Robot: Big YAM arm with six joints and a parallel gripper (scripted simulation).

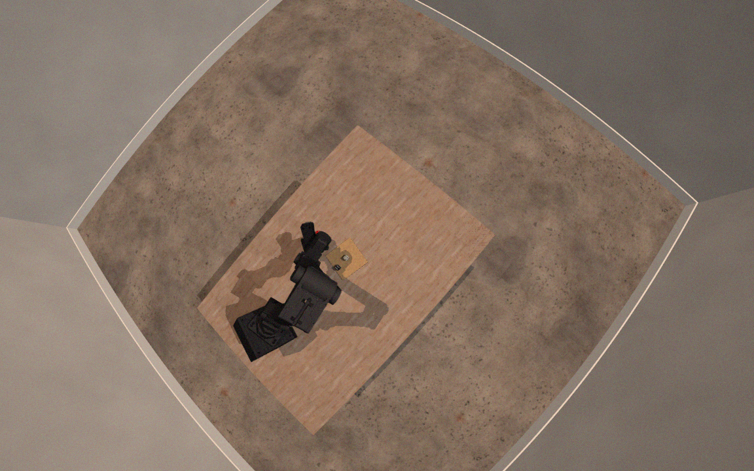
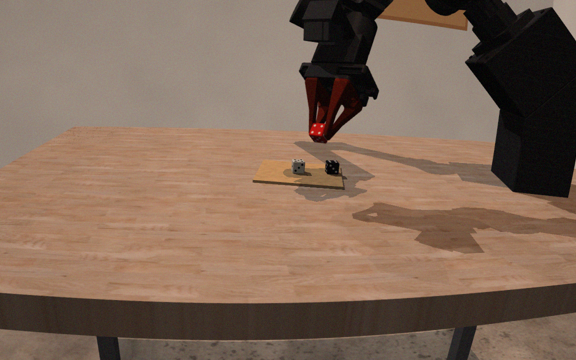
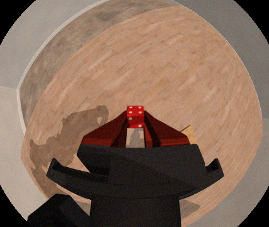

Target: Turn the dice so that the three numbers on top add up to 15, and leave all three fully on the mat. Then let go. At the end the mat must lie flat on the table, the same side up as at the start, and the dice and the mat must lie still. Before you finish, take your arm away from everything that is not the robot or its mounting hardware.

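The white die is 4 cm behind my hand, 14 cm to the right of it and 8 cm below it. Also, from my hand: tan mat: 4 cm behind, 14 cm to the right, 10 cm below; then red die: right at my hand; then black die: 10 cm behind, 12 cm to the right, 8 cm below.
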